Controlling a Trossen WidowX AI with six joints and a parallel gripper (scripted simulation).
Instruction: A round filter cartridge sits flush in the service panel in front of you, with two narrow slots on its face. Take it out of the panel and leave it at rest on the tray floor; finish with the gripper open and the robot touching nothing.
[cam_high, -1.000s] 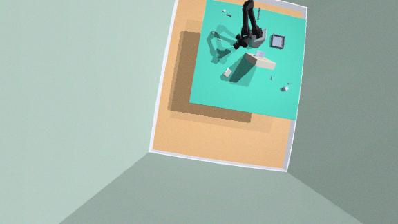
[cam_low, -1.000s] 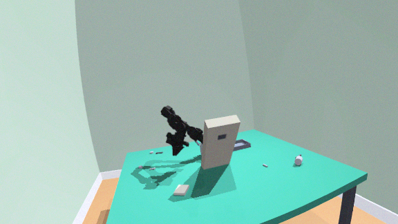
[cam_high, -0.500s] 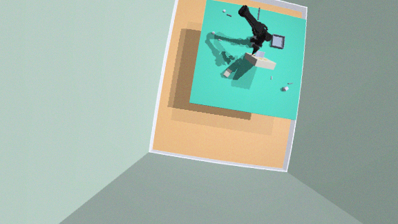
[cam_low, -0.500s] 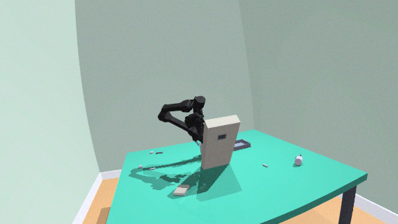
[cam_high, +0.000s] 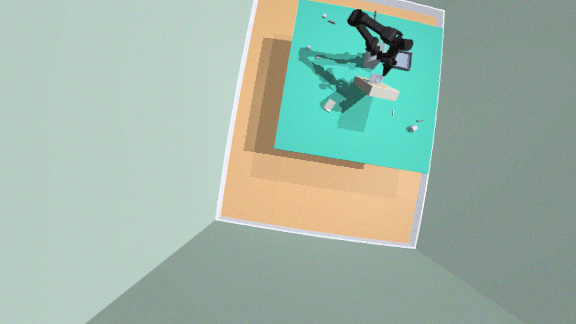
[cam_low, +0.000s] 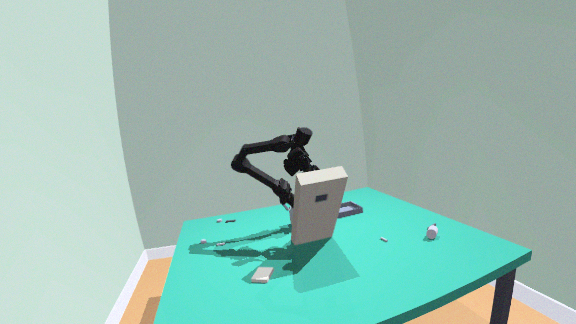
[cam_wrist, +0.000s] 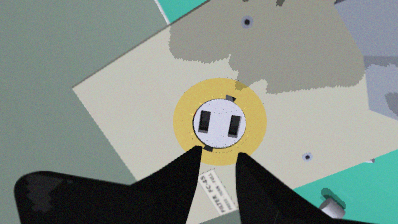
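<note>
My gripper tip is now 60 mm short of the round grey filter cartridge and 40 mm above it. Round my gripper tip: white flat block (300 mm below, 270 mm to the right, 140 mm ahead); then beige service panel (120 mm below, 20 mm ahead); then grey tray (340 mm behind, 300 mm to the left, 290 mm below).
</note>
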